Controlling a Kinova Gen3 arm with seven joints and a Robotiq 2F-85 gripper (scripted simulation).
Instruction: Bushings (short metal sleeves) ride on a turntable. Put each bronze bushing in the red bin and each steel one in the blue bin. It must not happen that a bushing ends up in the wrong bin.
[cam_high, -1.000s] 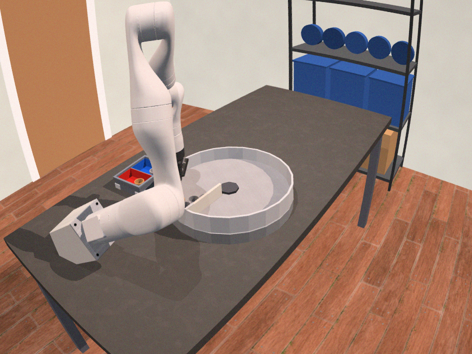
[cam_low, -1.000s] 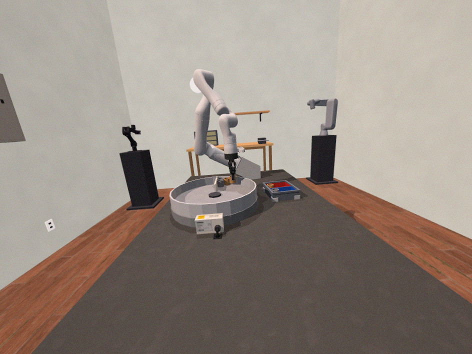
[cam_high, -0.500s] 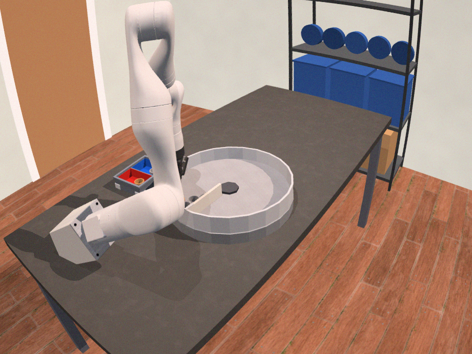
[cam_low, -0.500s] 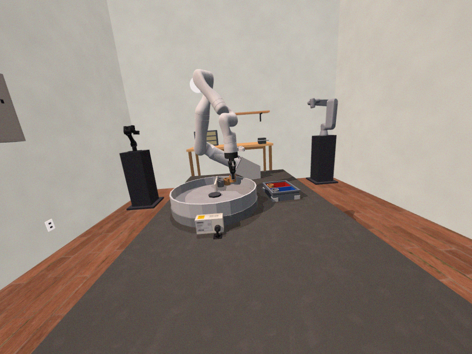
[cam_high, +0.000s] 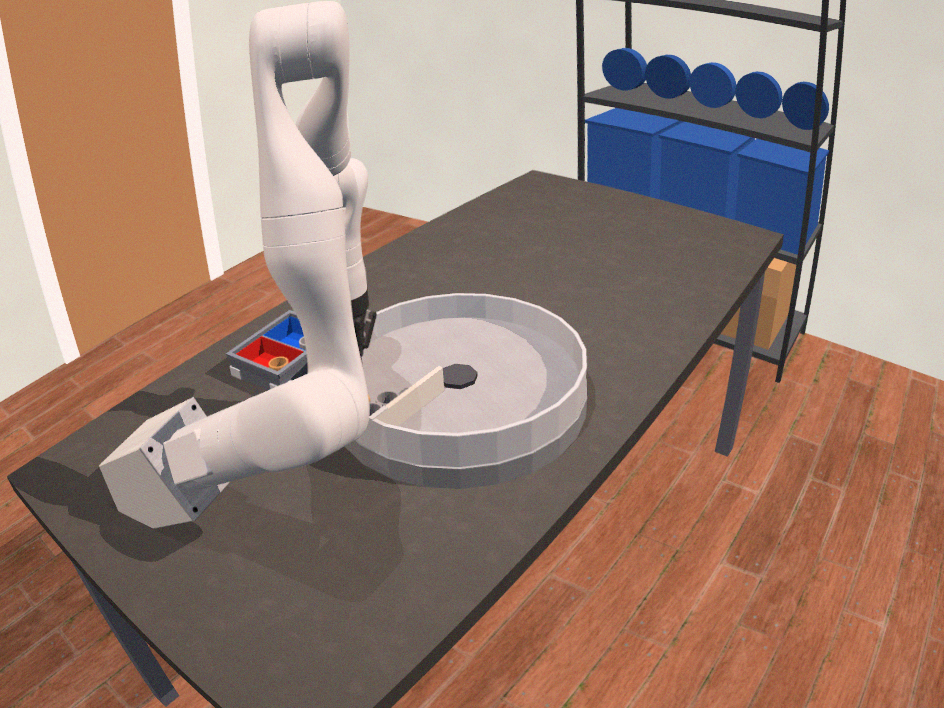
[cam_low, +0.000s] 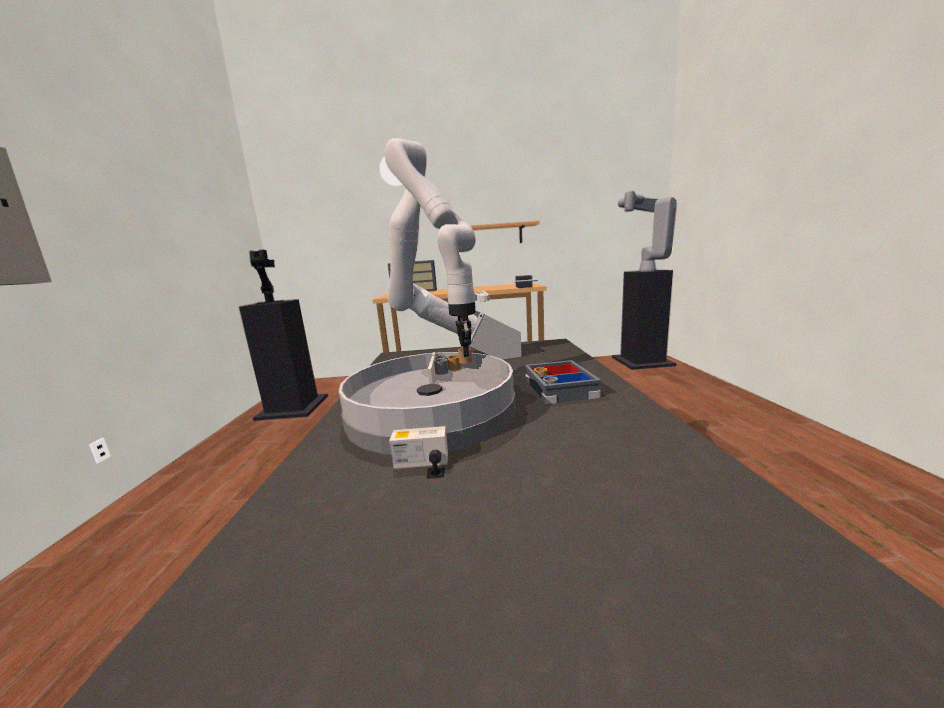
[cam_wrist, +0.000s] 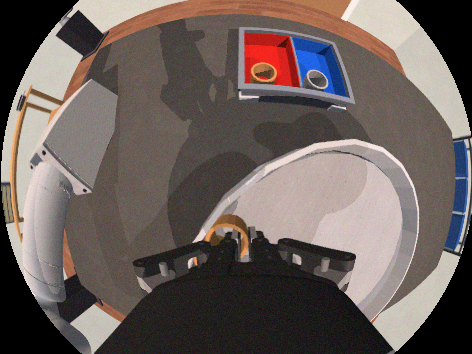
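The grey tray is 60 mm ahead of my hand, 260 mm to the left of it and 90 mm below it. The rest, counted from my hand: turntable 140 mm ahead, 100 mm to the right, 60 mm below.
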